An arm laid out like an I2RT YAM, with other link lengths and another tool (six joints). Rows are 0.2 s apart.
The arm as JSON. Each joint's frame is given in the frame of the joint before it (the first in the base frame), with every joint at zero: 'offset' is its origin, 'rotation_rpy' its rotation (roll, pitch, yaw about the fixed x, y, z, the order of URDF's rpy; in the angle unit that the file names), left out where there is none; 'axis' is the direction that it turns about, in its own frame. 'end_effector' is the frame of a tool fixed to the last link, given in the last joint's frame.
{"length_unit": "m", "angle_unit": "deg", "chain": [
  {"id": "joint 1", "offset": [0.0, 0.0, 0.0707], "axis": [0.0, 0.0, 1.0]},
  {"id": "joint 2", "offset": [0.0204, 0.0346, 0.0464], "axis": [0.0, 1.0, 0.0]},
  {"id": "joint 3", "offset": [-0.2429, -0.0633, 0.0], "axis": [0.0, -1.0, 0.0]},
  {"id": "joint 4", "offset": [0.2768, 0.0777, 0.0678], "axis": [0.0, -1.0, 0.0]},
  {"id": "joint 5", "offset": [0.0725, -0.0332, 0.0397], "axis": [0.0, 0.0, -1.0]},
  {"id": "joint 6", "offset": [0.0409, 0.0, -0.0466], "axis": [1.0, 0.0, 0.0]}
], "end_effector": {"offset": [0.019, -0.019, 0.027], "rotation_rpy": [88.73, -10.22, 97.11]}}
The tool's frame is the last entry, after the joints.
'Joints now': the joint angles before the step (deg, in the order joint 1, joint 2, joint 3, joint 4, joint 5, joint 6). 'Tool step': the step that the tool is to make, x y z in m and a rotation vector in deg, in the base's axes. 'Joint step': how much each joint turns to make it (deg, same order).
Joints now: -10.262, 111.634, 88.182, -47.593, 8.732, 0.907
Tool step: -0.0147, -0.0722, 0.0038, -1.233, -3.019, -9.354
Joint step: -9.228, 0.013, 0.016, 3.231, 0.435, -0.026
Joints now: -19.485, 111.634, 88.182, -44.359, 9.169, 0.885
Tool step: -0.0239, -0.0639, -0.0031, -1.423, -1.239, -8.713
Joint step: -8.375, 0.857, 0.003, 2.559, 0.873, -0.004
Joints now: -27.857, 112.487, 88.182, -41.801, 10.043, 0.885
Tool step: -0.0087, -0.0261, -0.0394, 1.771, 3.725, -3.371
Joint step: -3.282, 5.229, -0.021, 1.140, 0.305, -0.025
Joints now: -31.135, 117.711, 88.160, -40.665, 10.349, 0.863
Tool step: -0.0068, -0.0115, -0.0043, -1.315, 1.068, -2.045
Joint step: -1.418, 0.663, -0.100, 0.545, 1.794, 0.026
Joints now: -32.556, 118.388, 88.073, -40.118, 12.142, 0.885
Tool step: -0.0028, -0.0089, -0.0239, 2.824, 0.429, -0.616
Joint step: -1.355, 2.998, -0.060, 1.155, -2.251, -0.021
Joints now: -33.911, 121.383, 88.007, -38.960, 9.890, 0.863
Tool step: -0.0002, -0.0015, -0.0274, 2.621, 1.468, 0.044
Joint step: -0.328, 3.484, 0.014, 0.782, -1.399, 0.022
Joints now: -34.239, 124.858, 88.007, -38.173, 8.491, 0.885
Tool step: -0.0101, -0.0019, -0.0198, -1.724, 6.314, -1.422
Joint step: -0.287, 2.392, -0.472, -1.375, 5.115, -0.004
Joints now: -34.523, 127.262, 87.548, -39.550, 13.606, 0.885
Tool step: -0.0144, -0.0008, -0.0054, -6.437, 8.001, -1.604
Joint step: -0.004, 0.153, -1.971, -0.826, 9.966, -0.005
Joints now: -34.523, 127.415, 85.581, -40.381, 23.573, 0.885
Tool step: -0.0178, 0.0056, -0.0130, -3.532, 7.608, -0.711
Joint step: 0.020, 0.130, -3.572, -0.580, 7.256, 0.019
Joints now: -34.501, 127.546, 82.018, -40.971, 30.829, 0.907
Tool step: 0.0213, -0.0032, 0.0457, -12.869, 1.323, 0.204
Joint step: 2.146, -1.678, 4.712, -0.885, 11.607, 0.836
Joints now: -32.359, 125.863, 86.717, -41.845, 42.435, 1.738
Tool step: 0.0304, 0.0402, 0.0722, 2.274, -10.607, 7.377
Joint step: 5.710, -8.788, 2.609, -3.269, -7.386, -0.016
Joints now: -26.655, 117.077, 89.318, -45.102, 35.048, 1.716
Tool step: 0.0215, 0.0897, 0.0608, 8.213, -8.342, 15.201
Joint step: 10.514, -9.922, -0.006, -4.670, -11.628, -0.961
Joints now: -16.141, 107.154, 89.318, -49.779, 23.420, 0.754
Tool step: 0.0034, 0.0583, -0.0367, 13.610, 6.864, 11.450
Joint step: 5.973, 1.228, -2.472, -5.590, -12.786, -1.764
